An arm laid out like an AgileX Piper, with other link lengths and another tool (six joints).
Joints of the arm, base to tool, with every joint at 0 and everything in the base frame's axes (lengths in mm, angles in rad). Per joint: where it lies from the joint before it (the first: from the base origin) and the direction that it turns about. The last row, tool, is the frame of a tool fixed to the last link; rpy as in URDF.
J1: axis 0 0 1 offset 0 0 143.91
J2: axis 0 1 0 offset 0 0 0
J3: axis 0 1 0 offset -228.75 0 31.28
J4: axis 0.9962 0 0.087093 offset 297.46 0 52.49
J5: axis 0 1 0 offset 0 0 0
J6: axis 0.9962 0 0.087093 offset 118.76 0 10.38
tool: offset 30.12 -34 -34.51 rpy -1.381 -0.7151 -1.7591
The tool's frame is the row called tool.
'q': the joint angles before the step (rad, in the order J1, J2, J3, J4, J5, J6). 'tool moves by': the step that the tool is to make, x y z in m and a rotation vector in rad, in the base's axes. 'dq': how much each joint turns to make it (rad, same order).
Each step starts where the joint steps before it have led.
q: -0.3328, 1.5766, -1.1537, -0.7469, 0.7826, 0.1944
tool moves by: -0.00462, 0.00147, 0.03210, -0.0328, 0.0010, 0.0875
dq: -0.0041, -0.0905, 0.0019, 0.0547, 0.0073, -0.1570
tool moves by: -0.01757, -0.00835, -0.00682, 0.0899, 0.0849, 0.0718
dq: -0.0773, -0.0428, 0.0277, 0.2124, 0.0191, -0.2812
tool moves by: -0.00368, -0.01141, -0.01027, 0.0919, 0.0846, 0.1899
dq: -0.0966, -0.0042, 0.0012, 0.2746, 0.0162, -0.4302
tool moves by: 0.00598, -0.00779, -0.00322, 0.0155, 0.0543, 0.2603
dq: -0.0716, 0.0001, -0.0001, 0.2053, 0.0219, -0.4377
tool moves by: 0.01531, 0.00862, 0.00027, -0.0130, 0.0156, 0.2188
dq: -0.0029, -0.0001, 0.0001, 0.1143, 0.0181, -0.2794
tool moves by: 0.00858, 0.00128, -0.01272, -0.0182, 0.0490, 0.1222
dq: 0.0000, 0.0368, 0.0000, 0.0205, 0.0076, -0.1415
